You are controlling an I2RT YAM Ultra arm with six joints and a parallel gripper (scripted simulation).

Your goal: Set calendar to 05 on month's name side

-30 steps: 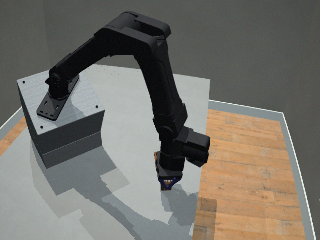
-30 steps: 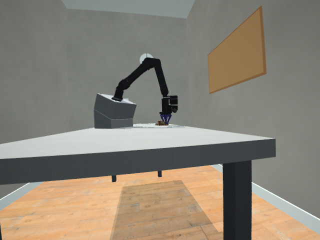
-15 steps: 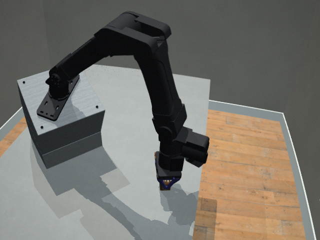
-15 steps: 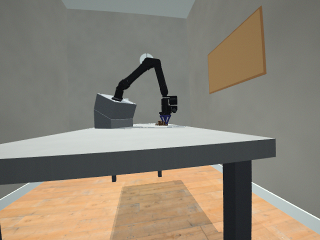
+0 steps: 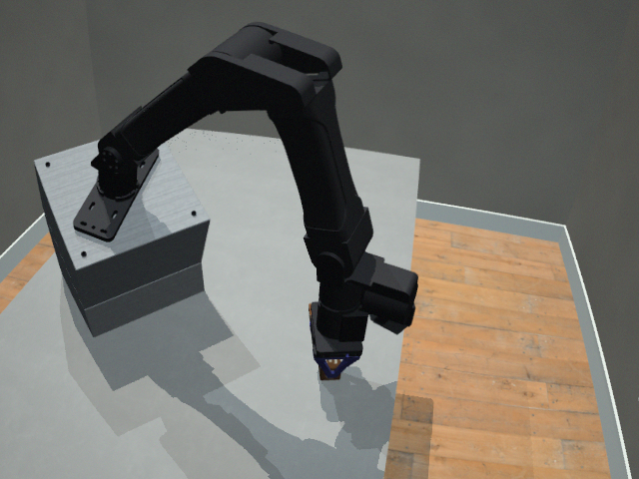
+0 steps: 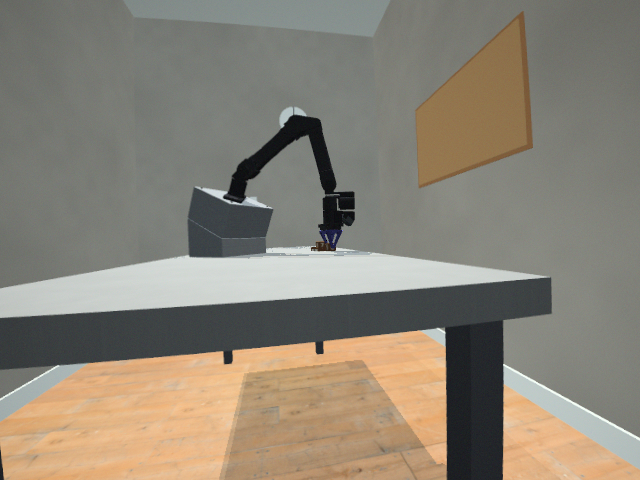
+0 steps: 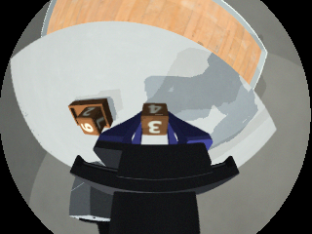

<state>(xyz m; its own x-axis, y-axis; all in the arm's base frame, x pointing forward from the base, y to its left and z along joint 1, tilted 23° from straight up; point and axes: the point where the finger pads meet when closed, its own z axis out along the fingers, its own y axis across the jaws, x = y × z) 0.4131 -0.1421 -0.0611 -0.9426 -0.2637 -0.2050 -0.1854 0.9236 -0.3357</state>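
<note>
Right now the brown wooden cube is right at my hand. The rest, counted from my hand: brown tray (110 mm to the left, 20 mm behind, 10 mm below).
</note>
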